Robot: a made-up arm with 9 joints. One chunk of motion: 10 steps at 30 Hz.
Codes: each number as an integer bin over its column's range. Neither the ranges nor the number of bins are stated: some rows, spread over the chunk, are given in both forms.
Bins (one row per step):
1: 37 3 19 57 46 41 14 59 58
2: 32 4 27 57 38 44 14 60 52
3: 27 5 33 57 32 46 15 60 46
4: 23 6 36 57 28 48 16 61 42
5: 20 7 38 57 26 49 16 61 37
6: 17 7 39 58 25 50 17 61 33
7: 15 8 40 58 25 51 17 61 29
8: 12 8 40 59 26 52 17 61 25
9: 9 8 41 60 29 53 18 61 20
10: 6 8 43 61 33 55 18 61 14
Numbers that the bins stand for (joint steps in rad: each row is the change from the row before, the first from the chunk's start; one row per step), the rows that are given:
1: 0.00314 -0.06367 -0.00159 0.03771 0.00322 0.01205 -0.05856 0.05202 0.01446
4: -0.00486 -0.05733 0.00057 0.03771 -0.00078 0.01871 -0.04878 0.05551 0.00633
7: -0.00943 -0.05311 0.00108 0.03910 -0.00144 0.02157 -0.04389 0.05551 -0.00027
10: -0.01457 -0.05311 0.00146 0.04324 0.00033 0.02538 -0.03900 0.05551 -0.00789
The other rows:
2: 0.00029 -0.06156 -0.00057 0.03771 0.00144 0.01490 -0.05856 0.05376 0.01141
3: -0.00257 -0.05944 0.00019 0.03771 0.00011 0.01681 -0.05367 0.05376 0.00837
5: -0.00657 -0.05522 0.00083 0.03771 -0.00122 0.01967 -0.04878 0.05551 0.00379
6: -0.00829 -0.05522 0.00095 0.03910 -0.00144 0.02062 -0.04389 0.05551 0.00176
8: -0.01114 -0.05311 0.00108 0.04048 -0.00122 0.02252 -0.04389 0.05551 -0.00230
9: -0.01286 -0.05311 0.00121 0.04186 -0.00056 0.02348 -0.03900 0.05551 -0.00484

